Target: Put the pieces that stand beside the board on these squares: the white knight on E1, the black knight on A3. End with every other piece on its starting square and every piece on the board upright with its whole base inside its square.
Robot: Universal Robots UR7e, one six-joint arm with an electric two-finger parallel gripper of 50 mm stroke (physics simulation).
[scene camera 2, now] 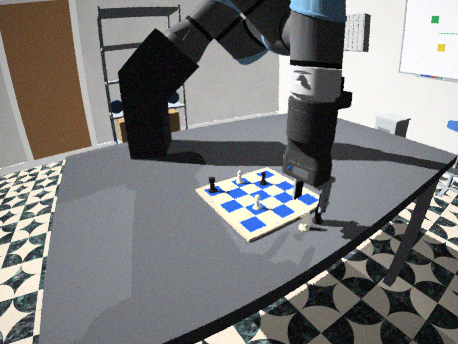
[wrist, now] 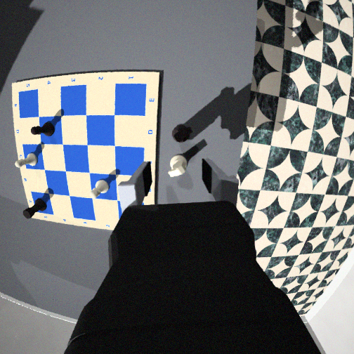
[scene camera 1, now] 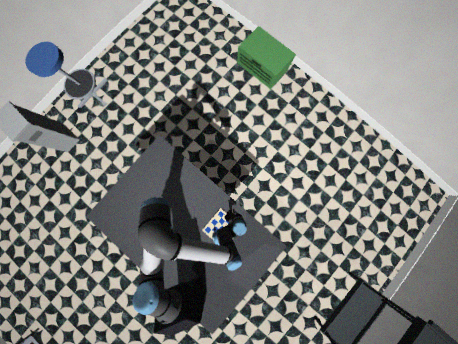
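Seen in the pictures: gripper, fingertip midpoint: (scene camera 2: pixel 308 203); arm's base at its link origin: (scene camera 2: pixel 179 48) (scene camera 1: pixel 169 305).
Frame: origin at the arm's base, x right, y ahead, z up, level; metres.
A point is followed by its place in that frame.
The board (scene camera 1: pixel 209 229) @(x -0.111, y 0.353, z -0.339 m) (scene camera 2: pixel 277 225) @(x -0.019, y 0.539, z -0.339 m) (wrist: pixel 154 115) lies on the table. Outside its 1-side rim stand the white knight (scene camera 2: pixel 304 224) @(x -0.060, y 0.569, z -0.333 m) (wrist: pixel 178 164) and, close by toward the E side, the black knight (scene camera 2: pixel 318 217) @(x -0.099, y 0.566, z -0.333 m) (wrist: pixel 182 132). My gripper (scene camera 2: pixel 309 204) @(x -0.069, y 0.563, z -0.293 m) (wrist: pixel 176 170) is open and empty, pointing down above the table. In the wrist view the white knight appears between and slightly beyond the fingertips; a finger partly hides the black knight in scene camera 2. On the board, black pieces stand on D4 (wrist: pixel 46 129) and A5 (wrist: pixel 38 206), white pieces on C5 (wrist: pixel 30 159) and B2 (wrist: pixel 101 186).
The inner finger overlaps the board's rim in the wrist view. The table edge (scene camera 2: pixel 280 288) @(x 0.054, y 0.658, z -0.352 m) runs beyond the knights. The arm's base stands on the far side of the table. A green cabinet (scene camera 1: pixel 265 56) and a blue stool (scene camera 1: pixel 44 59) stand on the floor away from the table.
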